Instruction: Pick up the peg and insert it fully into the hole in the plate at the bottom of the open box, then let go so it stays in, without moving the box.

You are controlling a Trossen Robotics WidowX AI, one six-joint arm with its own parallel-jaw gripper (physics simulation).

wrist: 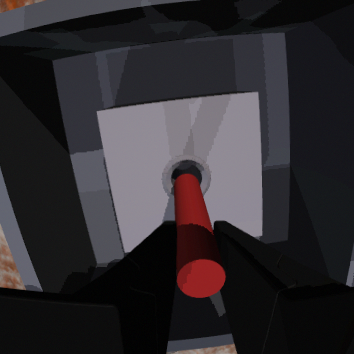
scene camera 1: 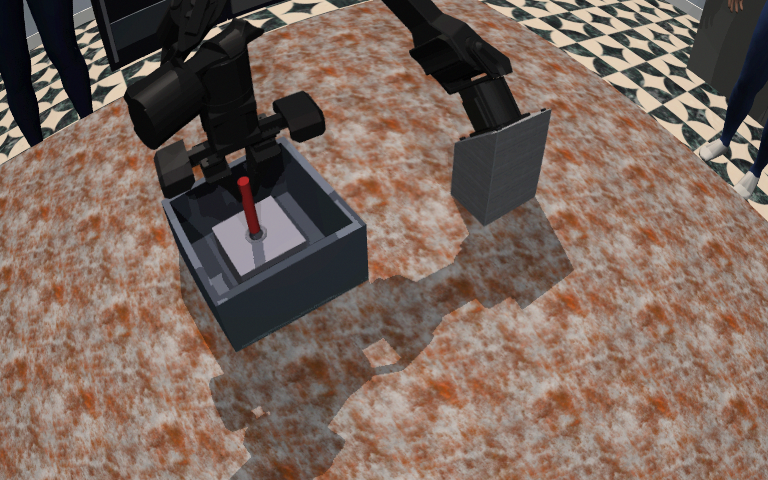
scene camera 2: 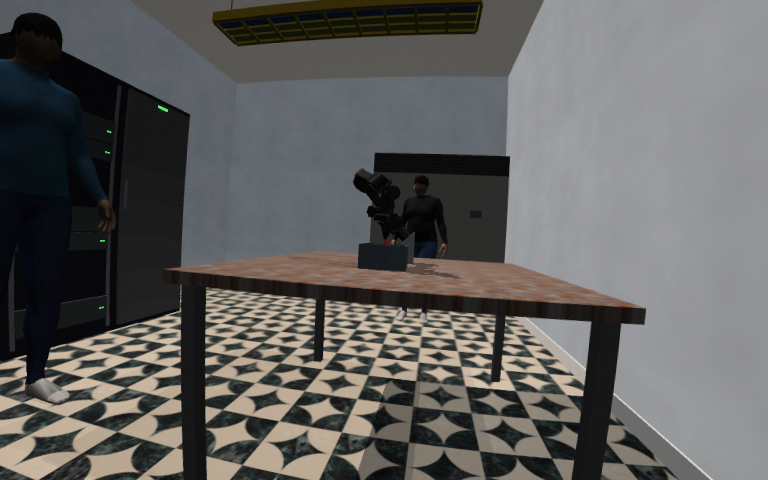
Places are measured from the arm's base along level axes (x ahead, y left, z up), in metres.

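Pixels of known places: gripper, fingertip midpoint: (wrist: 194, 231) (scene camera 1: 246, 197) (scene camera 2: 385, 239); arm's base, origin of the base link: (scene camera 1: 501, 125) (scene camera 2: 406, 238).
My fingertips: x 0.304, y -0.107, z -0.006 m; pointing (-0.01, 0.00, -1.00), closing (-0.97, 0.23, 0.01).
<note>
Ahead of a thing's pixels: the offset from my fingertips to its top centre. Level surfaces: height alone.
The red peg {dx +0.000, dy +0.001, dz +0.026 m} (scene camera 1: 248, 206) (scene camera 2: 385, 241) (wrist: 192, 210) stands nearly upright, leaning slightly in scene camera 1. My gripper (scene camera 1: 246, 189) (wrist: 194, 231) is shut on the peg, its black fingers on either side of the shaft, inside the open box {dx -0.001, dy +0.000, dz -0.024 m} (scene camera 1: 305, 283) (scene camera 2: 382, 256) (wrist: 50, 17). The peg's lower end is at the ringed hole (wrist: 186, 167) in the pale square plate {dx -0.001, dy +0.000, dz -0.061 m} (scene camera 1: 283, 226) (wrist: 135, 150). The hole's dark far part shows beyond the peg in the wrist view. Most of the shaft stands above the plate. How deep the tip sits is hidden.
A grey angled panel (scene camera 1: 512, 164) at the end of another black arm section (scene camera 1: 487, 101) is right of the box. The dark blue-grey box walls surround the plate and fingers. The box stands on the mottled orange-white table {dz -0.121 m} (scene camera 1: 509, 384) (scene camera 2: 481, 280). People stand beyond the table.
</note>
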